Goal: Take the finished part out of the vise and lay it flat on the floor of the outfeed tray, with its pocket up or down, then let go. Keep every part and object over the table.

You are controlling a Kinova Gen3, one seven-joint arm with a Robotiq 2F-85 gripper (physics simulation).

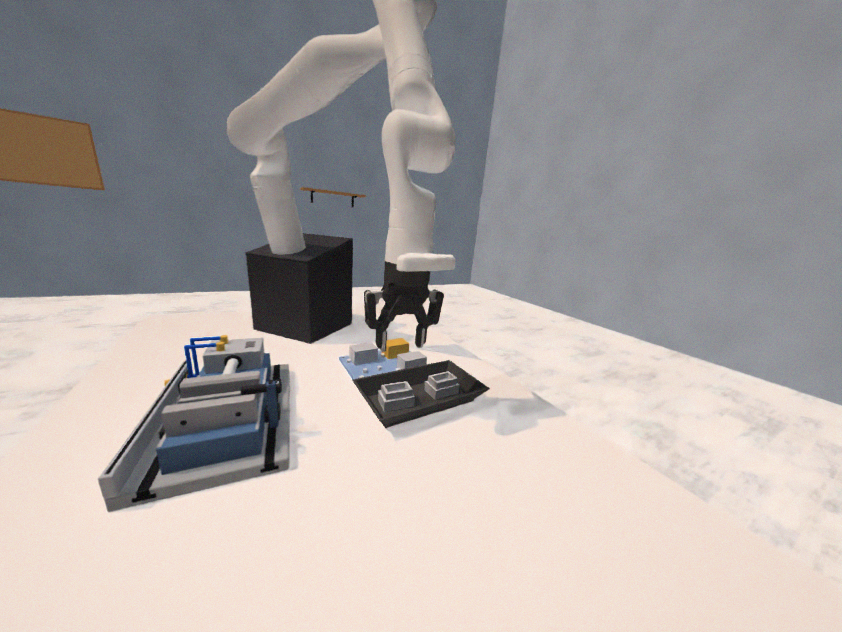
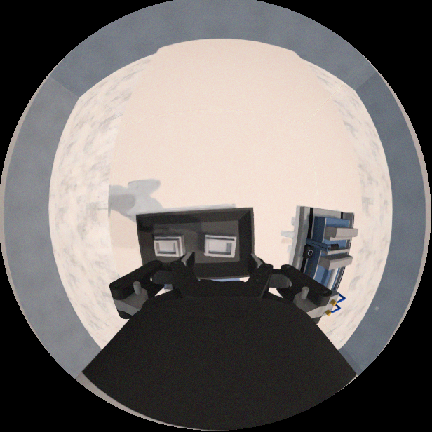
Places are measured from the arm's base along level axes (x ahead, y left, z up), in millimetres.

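Pixels of known places: gripper, fingertip midpoint: (image 1: 400, 347); arm's base at its link origin: (image 1: 288, 249).
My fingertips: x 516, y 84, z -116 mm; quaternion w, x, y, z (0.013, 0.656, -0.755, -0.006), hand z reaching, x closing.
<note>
For each thing: its top centre in the pictures, then the offset to it from my fingertips. "spot": a spot on its surface instead.
- black outfeed tray at a spot on its surface: (image 1: 438, 407) spot: dx +53, dy +58, dz -109 mm
- vise at its top centre: (image 1: 222, 366) dx -116, dy -267, dz -34 mm
- blue plate at its top centre: (image 1: 386, 364) dx -168, dy +65, dz -125 mm
- orange block at its top centre: (image 1: 395, 342) dx -212, dy +112, dz -89 mm
Two light grey parts lie flat and apart inside the black outfeed tray (image 1: 438, 407) (image 2: 197, 217), pockets up: one part (image 1: 396, 395) (image 2: 220, 245) on the vise's side, the other part (image 1: 442, 385) (image 2: 168, 246) on the far side. Which one came from the vise cannot be told by look. My gripper (image 1: 401, 338) (image 2: 221, 260) is open and empty, pointing down above and behind the tray, clear of both parts. The vise (image 1: 212, 446) (image 2: 325, 223) stands beside the tray, with no part showing between its grey jaws.
A blue plate (image 1: 360, 370) behind the tray bears a grey block (image 1: 363, 353), another grey block (image 1: 412, 361) and an orange block (image 1: 396, 348). Blue hoses rise at the vise's rear. The black robot pedestal (image 1: 278, 292) stands further back.
</note>
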